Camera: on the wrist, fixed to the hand. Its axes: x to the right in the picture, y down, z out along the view.
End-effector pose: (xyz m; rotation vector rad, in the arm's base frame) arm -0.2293 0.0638 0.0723 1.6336 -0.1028 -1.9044
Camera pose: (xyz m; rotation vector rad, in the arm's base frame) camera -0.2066 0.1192 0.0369 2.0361 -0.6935 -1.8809
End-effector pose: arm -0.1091 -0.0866 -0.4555 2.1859 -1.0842 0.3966
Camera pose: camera -0.0664 -0.0337 -0.4412 2.6059 -1.0704 0.8853
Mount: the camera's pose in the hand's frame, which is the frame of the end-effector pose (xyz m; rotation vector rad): 0.0023 -0.0511 -0.0471 0.5656 0.0742 0.0431
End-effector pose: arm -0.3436 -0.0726 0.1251 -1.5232 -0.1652 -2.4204
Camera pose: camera -0.4002 -0.0355 0.1090 -1.1613 -0.7223 -2.1330
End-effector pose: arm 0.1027 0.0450 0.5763 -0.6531 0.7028 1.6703
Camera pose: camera 0.1549 0.0200 0.5377 -0.2956 1.1891 1.3945
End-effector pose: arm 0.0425 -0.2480 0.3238 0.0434 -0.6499 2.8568
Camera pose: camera 0.0519 -0.1823 0.3032 0.0102 0.1862 2.9663
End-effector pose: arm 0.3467 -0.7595 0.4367 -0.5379 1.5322 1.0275
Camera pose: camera 0.3613 -0.8245 0.4168 -0.1460 1.8115 0.5654
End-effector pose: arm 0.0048 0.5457 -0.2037 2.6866 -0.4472 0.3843
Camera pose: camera 0.0158 0.6094 -0.1780 -2.8898 0.3834 -0.6444
